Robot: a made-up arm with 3 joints. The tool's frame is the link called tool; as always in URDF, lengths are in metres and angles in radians. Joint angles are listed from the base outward. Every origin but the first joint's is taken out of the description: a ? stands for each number. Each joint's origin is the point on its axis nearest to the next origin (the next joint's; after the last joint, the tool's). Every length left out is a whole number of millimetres.
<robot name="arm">
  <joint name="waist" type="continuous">
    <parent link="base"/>
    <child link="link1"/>
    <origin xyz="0 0 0.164"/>
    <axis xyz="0 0 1"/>
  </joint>
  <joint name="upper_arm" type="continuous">
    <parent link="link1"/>
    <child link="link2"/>
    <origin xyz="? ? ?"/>
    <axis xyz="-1 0 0"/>
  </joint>
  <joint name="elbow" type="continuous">
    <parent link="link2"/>
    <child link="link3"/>
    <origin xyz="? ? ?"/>
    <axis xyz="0 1 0"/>
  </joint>
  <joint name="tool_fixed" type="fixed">
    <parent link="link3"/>
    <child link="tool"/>
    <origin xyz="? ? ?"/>
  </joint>
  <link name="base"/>
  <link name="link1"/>
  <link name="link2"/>
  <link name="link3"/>
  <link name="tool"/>
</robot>
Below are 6 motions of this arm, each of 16 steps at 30 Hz.
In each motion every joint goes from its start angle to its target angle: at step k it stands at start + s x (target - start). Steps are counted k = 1, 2, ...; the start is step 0. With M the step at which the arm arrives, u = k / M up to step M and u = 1 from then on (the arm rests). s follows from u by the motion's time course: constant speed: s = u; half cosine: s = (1 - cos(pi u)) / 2; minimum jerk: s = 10 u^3 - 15 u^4 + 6 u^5.
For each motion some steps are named. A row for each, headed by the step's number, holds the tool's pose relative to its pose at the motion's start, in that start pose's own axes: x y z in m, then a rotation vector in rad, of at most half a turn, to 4 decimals.
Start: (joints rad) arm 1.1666 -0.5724 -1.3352
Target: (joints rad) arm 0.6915 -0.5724 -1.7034
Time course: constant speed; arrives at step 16
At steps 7, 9, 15, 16:
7: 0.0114 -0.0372 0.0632 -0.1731 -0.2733 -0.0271
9: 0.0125 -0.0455 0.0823 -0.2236 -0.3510 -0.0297
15: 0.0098 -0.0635 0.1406 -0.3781 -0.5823 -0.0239
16: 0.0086 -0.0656 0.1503 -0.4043 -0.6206 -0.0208

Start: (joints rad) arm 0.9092 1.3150 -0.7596
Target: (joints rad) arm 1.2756 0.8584 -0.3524
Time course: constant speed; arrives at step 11
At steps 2, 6, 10, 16:
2: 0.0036 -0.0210 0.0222 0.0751 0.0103 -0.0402
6: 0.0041 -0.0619 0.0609 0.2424 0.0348 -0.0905
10: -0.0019 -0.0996 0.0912 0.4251 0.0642 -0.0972
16: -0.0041 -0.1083 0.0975 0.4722 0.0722 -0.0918

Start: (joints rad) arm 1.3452 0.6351 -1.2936
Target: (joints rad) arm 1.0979 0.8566 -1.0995
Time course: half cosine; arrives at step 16
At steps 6, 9, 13, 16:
6: -0.0130 0.0064 -0.0234 -0.0778 0.1072 0.0471
9: -0.0277 0.0105 -0.0461 -0.1504 0.2111 0.0877
13: -0.0467 0.0126 -0.0716 -0.2300 0.3291 0.1289
16: -0.0523 0.0128 -0.0784 -0.2511 0.3609 0.1392

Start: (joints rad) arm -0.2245 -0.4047 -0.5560
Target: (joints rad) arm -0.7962 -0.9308 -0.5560
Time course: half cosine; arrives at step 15
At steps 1, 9, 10, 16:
1: -0.0001 -0.0034 0.0014 0.0019 -0.0025 -0.0079
9: -0.0651 -0.1915 0.0910 0.1227 -0.2051 -0.4473
10: -0.0841 -0.2152 0.1044 0.1422 -0.2444 -0.5071
16: -0.1436 -0.2692 0.1378 0.1949 -0.3580 -0.6556

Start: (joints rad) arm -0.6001 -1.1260 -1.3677
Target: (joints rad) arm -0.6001 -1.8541 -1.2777
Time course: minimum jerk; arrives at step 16
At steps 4, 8, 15, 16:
4: 0.0042 -0.0255 0.0001 0.0155 0.0093 -0.0737
8: 0.0028 -0.1241 -0.0031 0.0814 0.0445 -0.3549
15: -0.0375 -0.2401 -0.0150 0.1784 0.0858 -0.7045
16: -0.0378 -0.2405 -0.0151 0.1788 0.0860 -0.7060

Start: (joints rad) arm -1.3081 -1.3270 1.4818
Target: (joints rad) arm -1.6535 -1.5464 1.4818
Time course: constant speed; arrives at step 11
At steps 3, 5, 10, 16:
3: -0.0266 -0.0157 -0.0206 0.0252 -0.0921 0.0578
5: -0.0428 -0.0260 -0.0361 0.0390 -0.1541 0.0964
10: -0.0777 -0.0508 -0.0805 0.0626 -0.3113 0.1930
16: -0.0836 -0.0556 -0.0902 0.0654 -0.3430 0.2122

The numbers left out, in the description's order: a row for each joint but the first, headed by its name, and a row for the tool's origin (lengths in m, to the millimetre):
upper_arm: 0.23 -0.073 0
elbow: 0 0.07 0.256
tool: 0.082 0 0.001

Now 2 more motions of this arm.
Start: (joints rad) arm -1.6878 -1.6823 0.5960
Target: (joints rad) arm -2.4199 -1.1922 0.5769
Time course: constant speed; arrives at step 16
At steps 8, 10, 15, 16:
8: -0.1338 0.0591 -0.0114 -0.1990 -0.3764 -0.1385
10: -0.1641 0.0722 -0.0221 -0.2395 -0.4708 -0.1834
15: -0.2310 0.1016 -0.0592 -0.3224 -0.7050 -0.3127
16: -0.2428 0.1069 -0.0680 -0.3356 -0.7514 -0.3413

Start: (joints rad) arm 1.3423 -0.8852 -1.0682
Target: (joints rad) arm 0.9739 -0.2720 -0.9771
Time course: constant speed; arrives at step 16
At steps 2, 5, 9, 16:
2: -0.0033 0.0172 0.0114 -0.0639 -0.0231 0.0521
5: -0.0104 0.0423 0.0239 -0.1652 -0.0535 0.1263
9: -0.0230 0.0732 0.0323 -0.3092 -0.0855 0.2173
16: -0.0494 0.1152 0.0247 -0.5825 -0.1171 0.3537

